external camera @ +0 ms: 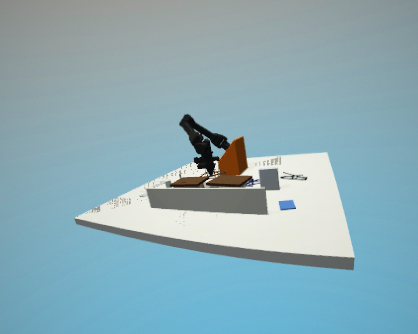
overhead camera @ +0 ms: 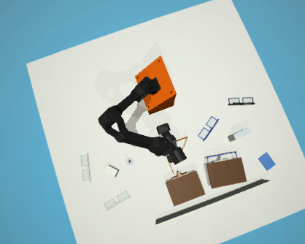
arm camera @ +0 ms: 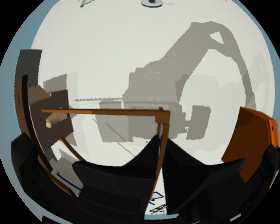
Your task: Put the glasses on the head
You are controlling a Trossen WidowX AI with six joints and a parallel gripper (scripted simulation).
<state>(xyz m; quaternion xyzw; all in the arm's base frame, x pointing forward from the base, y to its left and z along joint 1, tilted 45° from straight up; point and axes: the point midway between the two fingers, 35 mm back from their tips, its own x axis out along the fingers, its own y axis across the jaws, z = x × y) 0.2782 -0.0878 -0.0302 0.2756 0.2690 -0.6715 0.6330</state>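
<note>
My gripper tip is now 2 cm short of the white cube, 32 cm to the left of it and 3 cm above it. Also, from my gripper tip: long grey wall: 35 cm ahead, 9 cm to the left; then grey-white block: 10 cm ahead, 36 cm to the left; then blue card: 29 cm ahead, 46 cm to the left, 5 cm below.
</note>
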